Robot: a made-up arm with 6 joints. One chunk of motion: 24 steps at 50 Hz.
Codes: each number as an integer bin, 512 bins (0 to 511) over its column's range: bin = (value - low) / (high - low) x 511, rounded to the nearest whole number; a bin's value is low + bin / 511 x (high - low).
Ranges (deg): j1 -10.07..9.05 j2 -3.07..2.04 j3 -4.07..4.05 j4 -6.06..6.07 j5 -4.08..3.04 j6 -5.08..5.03
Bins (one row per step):
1: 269 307 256 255 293 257
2: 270 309 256 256 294 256
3: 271 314 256 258 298 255
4: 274 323 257 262 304 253
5: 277 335 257 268 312 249
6: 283 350 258 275 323 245
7: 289 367 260 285 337 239
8: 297 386 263 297 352 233
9: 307 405 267 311 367 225
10: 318 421 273 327 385 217
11: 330 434 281 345 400 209
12: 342 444 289 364 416 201
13: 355 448 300 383 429 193
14: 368 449 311 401 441 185
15: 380 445 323 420 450 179
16: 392 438 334 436 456 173
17: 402 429 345 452 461 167
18: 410 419 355 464 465 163
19: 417 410 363 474 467 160
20: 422 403 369 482 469 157
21: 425 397 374 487 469 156
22: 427 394 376 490 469 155
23: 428 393 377 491 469 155
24: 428 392 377 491 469 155
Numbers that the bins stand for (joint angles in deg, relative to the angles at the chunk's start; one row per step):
1: 0.00 0.00 0.00 -0.01 0.00 0.00
2: 0.03 0.02 0.00 0.02 0.02 -0.02
3: 0.07 0.07 0.00 0.06 0.07 -0.03
4: 0.18 0.16 0.01 0.16 0.16 -0.07
5: 0.29 0.28 0.01 0.30 0.27 -0.15
6: 0.52 0.43 0.03 0.47 0.42 -0.23
7: 0.74 0.60 0.06 0.71 0.62 -0.35
8: 1.04 0.79 0.11 0.99 0.82 -0.47
9: 1.42 0.98 0.17 1.32 1.03 -0.63
10: 1.83 1.14 0.27 1.70 1.28 -0.79
11: 2.28 1.27 0.40 2.13 1.49 -0.94
12: 2.73 1.37 0.52 2.58 1.72 -1.10
13: 3.21 1.41 0.70 3.03 1.90 -1.26
14: 3.70 1.42 0.87 3.46 2.06 -1.42
15: 4.15 1.38 1.06 3.91 2.19 -1.54
16: 4.60 1.31 1.24 4.29 2.27 -1.66
17: 4.97 1.22 1.41 4.67 2.34 -1.78
18: 5.27 1.12 1.57 4.95 2.40 -1.86
19: 5.53 1.03 1.70 5.19 2.43 -1.91
20: 5.72 0.96 1.79 5.38 2.45 -1.97
21: 5.83 0.90 1.87 5.50 2.45 -1.99
22: 5.91 0.87 1.90 5.57 2.45 -2.01
23: 5.94 0.86 1.92 5.60 2.45 -2.01
24: 5.94 0.85 1.92 5.60 2.45 -2.01

